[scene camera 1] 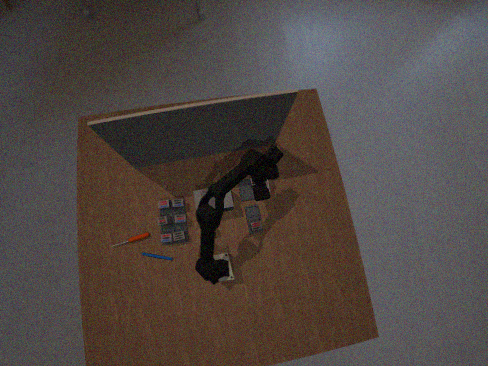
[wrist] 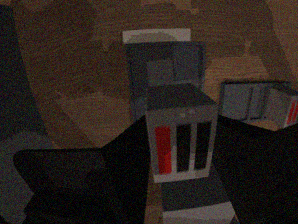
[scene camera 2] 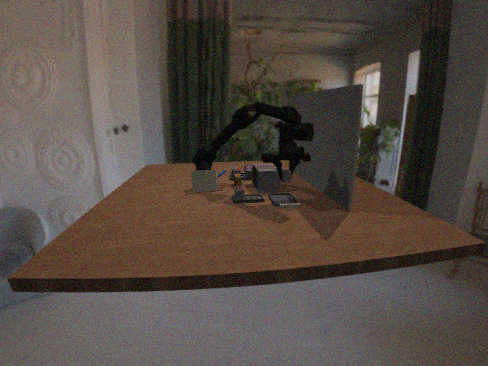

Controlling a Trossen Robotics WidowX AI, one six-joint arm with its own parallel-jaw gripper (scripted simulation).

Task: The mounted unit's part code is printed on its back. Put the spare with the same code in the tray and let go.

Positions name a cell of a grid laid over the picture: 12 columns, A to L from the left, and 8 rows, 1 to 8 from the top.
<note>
My gripper (scene camera 2: H4) carries a grey spare module.
My gripper also shows in the wrist view (wrist: G5).
</note>
